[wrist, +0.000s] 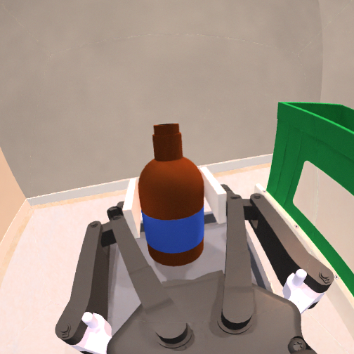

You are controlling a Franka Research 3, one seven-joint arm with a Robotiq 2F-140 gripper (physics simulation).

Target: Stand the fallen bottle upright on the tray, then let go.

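Observation:
The brown bottle (172,192) with a blue label stands about upright in the middle of the wrist view, neck up. My gripper (169,184) is shut on it, with one white finger pad on each side of its body. The grey tray (216,250) shows below and behind the bottle, partly hidden by the gripper's links. Whether the bottle's base touches the tray cannot be told from this view.
A green crate (286,160) with an opening in its side stands at the right, close to the tray's right side. A pale surface (45,245) lies around the tray, and a grey wall (175,75) rises behind.

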